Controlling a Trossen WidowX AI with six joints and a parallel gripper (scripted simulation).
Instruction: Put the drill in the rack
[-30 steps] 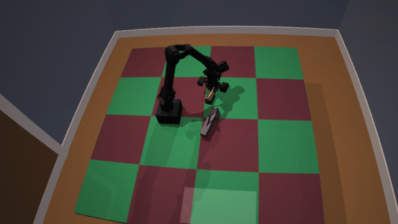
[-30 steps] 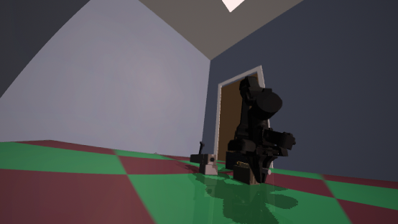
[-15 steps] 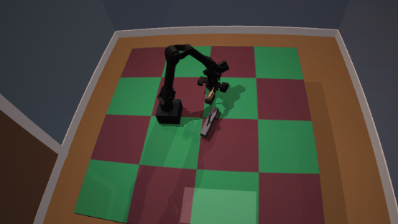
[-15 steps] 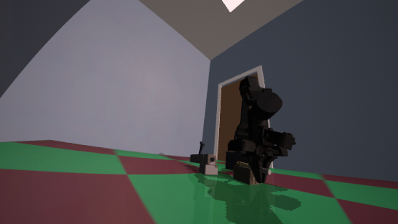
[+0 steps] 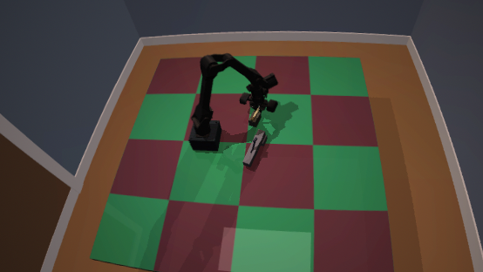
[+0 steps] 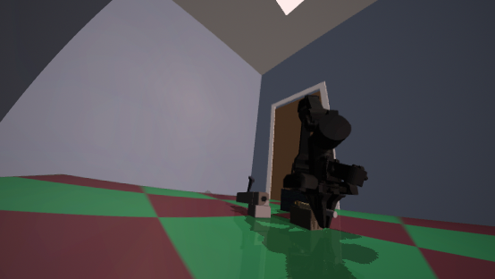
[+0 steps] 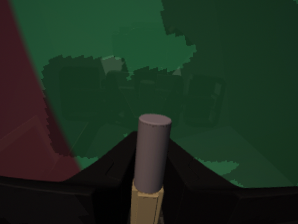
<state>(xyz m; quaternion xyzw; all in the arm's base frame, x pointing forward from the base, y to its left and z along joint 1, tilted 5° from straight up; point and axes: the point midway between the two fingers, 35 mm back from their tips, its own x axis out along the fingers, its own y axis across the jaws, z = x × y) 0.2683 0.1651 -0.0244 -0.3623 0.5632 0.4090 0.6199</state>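
The drill lies 20 mm behind my gripper tip, 30 mm to the right of it and 40 mm above it. From my gripper tip the other things lie so: key (30 mm behind, 240 mm to the right, 70 mm above); grey holder block (20 mm behind, 230 mm to the right, 20 mm above); dark rack (20 mm behind, 50 mm to the right, 10 mm above).
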